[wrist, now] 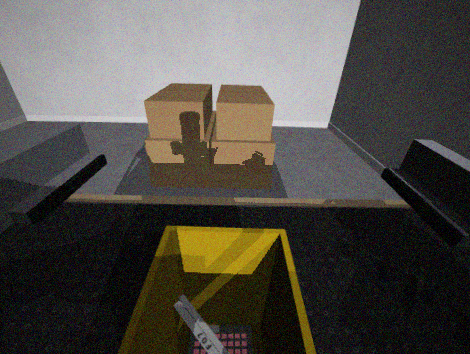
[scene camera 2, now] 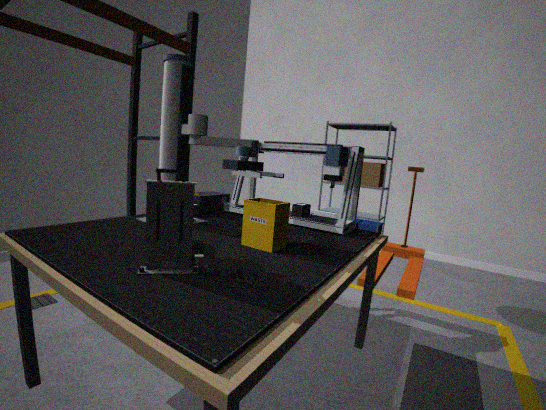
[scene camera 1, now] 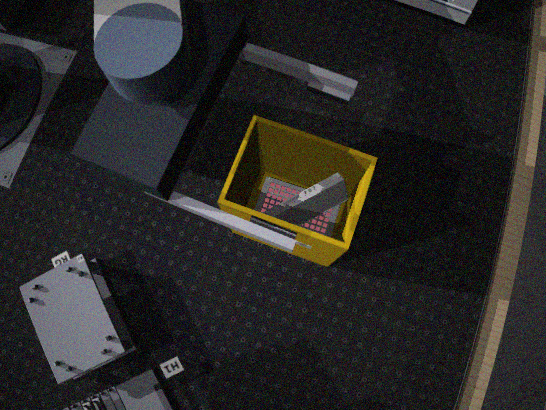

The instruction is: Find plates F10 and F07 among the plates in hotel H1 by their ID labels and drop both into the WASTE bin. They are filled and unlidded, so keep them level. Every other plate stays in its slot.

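Places are measured from the arm's base along level axes (x down, y ahead, z right), in centimetres.
Where they show: gripper, fingertip midpoint: (wrist: 243,150) (scene camera 2: 272,175) (scene camera 1: 327,163).
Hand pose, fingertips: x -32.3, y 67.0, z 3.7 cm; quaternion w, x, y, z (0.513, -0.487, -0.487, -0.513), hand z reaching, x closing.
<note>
Each offset is from my fingertips to the top centre of the thing. "spot": to the spot under its first point.
The yellow WASTE bin @(dx +11.0, dy -2.4, dz -1.1 cm) (scene camera 1: 325,254) (scene camera 2: 252,235) (wrist: 195,245) stands upright on the table. Inside, one plate with red wells @(dx +29.0, dy -2.0, dz -1.4 cm) (scene camera 1: 320,220) (wrist: 235,344) lies at the bottom. A second plate @(dx +18.6, dy -0.8, dz -1.4 cm) (scene camera 1: 322,199) (wrist: 187,309), its label reading F07 in the wrist view, leans steeply tilted on edge over it. The lower plate's label is hidden. My gripper (scene camera 1: 322,168) (scene camera 2: 274,175) (wrist: 243,150) is open and empty, level above the bin, fingers spread to either side. Hotel H1 (scene camera 1: 145,392) (scene camera 2: 170,210) shows partly at the lower left of scene camera 1; its plates' labels are not readable.
A light-topped block with pegs @(dx +24.0, dy -28.6, dz +26.3 cm) (scene camera 1: 72,320), tagged RG, stands beside H1. A plate-like fixture with a round dark opening @(spot: dx +31.1, dy -54.8, dz -15.2 cm) (scene camera 1: 59,62) is at the left. A gantry frame (scene camera 2: 352,190) and a small dark block @(spot: dx +21.3, dy -11.1, dz -55.3 cm) (scene camera 2: 301,209) stand behind the bin. Cartons (wrist: 245,117) are beyond the table edge.
</note>
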